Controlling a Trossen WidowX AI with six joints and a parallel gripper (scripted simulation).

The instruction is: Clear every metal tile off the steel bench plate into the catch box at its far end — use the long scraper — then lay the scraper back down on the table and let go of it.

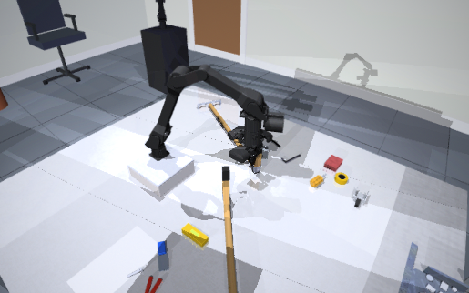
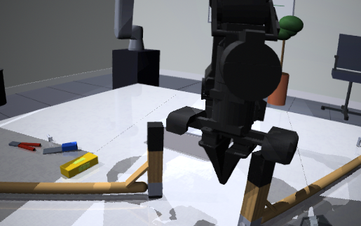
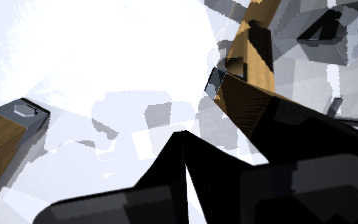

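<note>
The long scraper lies 340 mm to the right of my gripper tip, 190 mm ahead of it and 20 mm below it. Also, from my gripper tip: yellow tape roll (290 mm ahead, 230 mm to the left, 70 mm below); then yellow level (320 mm to the right, 70 mm below, 20 mm ahead); then orange piece (220 mm ahead, 150 mm to the left, 70 mm below).
</note>
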